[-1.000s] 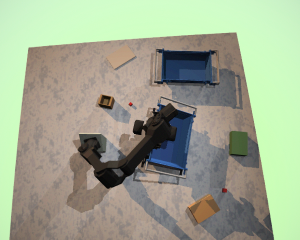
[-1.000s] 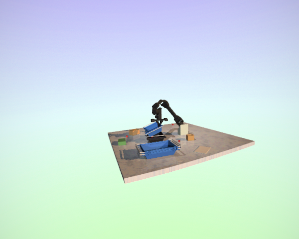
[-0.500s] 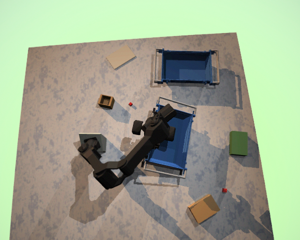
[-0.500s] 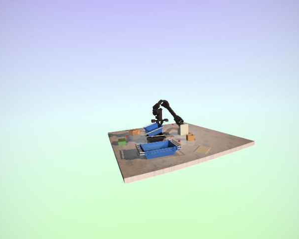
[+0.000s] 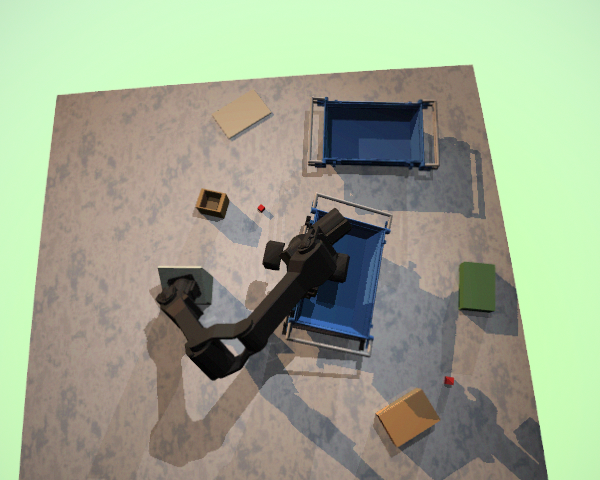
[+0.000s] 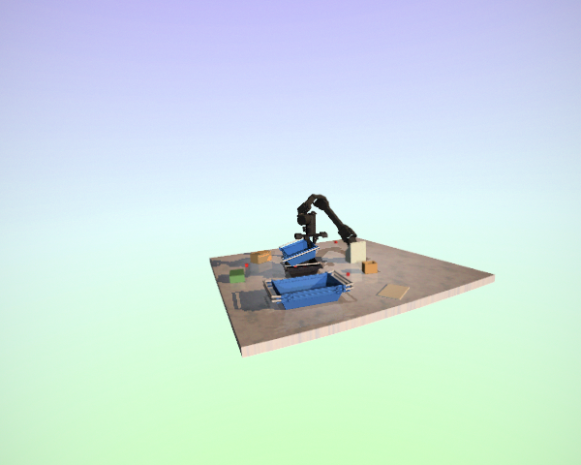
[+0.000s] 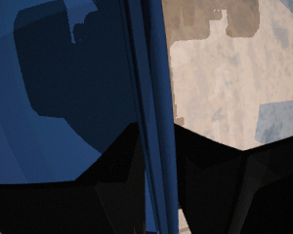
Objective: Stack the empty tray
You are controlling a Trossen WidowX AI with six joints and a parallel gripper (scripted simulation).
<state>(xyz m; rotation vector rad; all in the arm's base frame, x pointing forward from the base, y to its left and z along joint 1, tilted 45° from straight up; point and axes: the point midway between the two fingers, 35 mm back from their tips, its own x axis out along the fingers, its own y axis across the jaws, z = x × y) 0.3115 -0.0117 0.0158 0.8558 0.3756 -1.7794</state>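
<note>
Now: the blue tray 80 mm ahead of my gripper tip, 30 mm to the right of it and 10 mm above it. From my gripper tip the other things lie so: green block (420 mm ahead, 110 mm to the right, 100 mm below); brown box (220 mm behind, 250 mm to the left, 100 mm below); orange block (170 mm ahead, 380 mm to the right, 90 mm below).
</note>
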